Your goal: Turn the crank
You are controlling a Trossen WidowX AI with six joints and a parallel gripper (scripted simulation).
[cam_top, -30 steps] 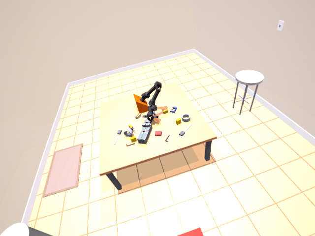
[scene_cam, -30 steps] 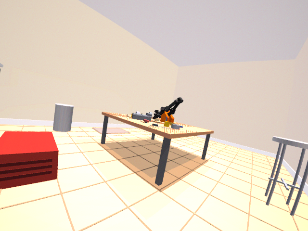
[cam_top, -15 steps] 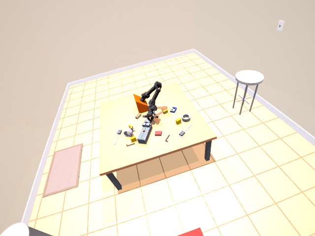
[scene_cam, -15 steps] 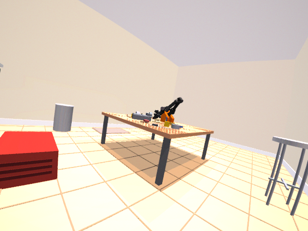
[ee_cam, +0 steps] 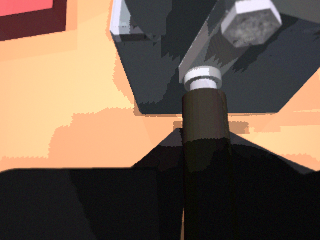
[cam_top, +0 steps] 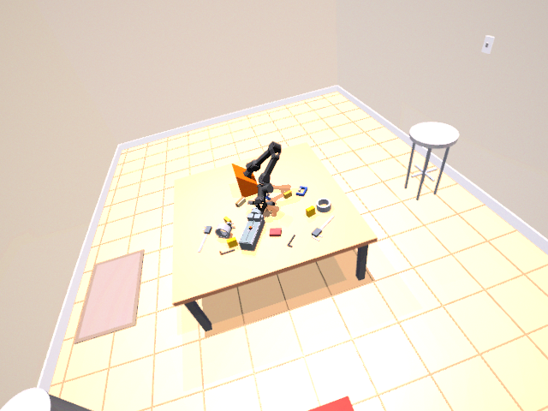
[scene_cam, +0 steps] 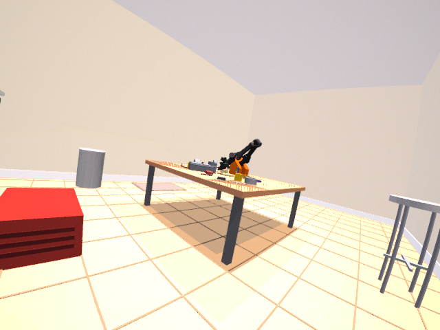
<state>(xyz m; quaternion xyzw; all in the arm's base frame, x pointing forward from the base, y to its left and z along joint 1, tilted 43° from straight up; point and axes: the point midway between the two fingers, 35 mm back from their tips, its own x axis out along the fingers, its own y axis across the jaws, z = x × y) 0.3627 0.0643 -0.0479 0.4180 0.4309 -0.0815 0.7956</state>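
My gripper tip is now 30 mm below the dark crank handle, 20 mm past it and 10 mm to the right of it. The rest, counted from my gripper tip: red pointer 140 mm ahead, 90 mm to the right, 50 mm above; red block 180 mm ahead, 60 mm to the left, 20 mm below.
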